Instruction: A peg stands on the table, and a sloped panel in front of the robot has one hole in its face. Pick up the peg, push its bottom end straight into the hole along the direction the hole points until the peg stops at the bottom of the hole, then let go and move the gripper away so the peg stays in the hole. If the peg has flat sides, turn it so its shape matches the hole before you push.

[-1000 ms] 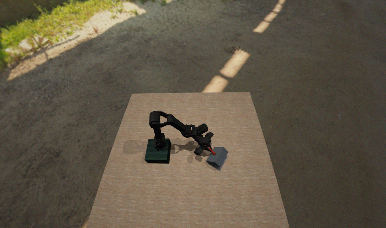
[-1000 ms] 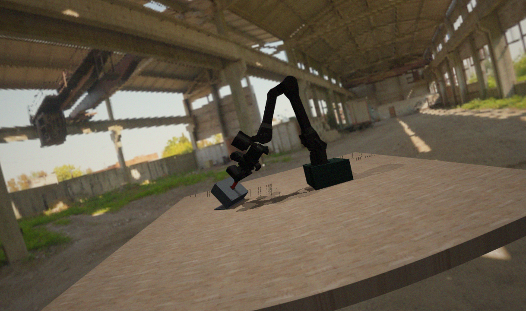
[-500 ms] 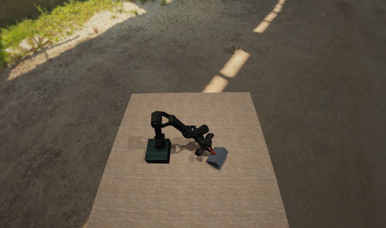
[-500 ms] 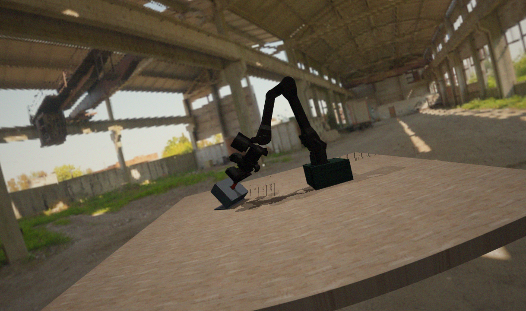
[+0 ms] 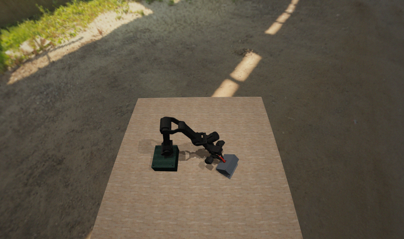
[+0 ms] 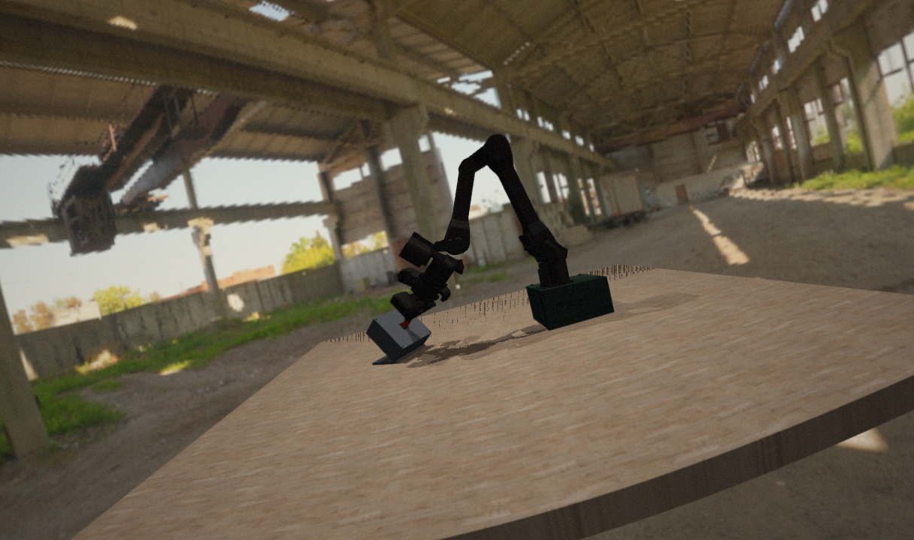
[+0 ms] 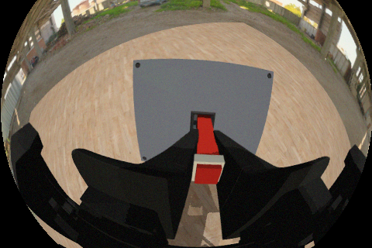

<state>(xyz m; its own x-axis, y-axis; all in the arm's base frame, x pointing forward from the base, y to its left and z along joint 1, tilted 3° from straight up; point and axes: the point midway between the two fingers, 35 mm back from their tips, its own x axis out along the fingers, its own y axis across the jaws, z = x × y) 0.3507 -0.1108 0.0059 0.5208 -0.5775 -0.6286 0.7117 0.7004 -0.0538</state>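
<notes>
Now: the grey sloped panel 3 cm to the right of my gripper tip, 3 cm below it and 3 cm ahead of it. Also, from my gripper tip: red peg: 1 cm to the left, 1 cm behind, 1 cm above.
</notes>
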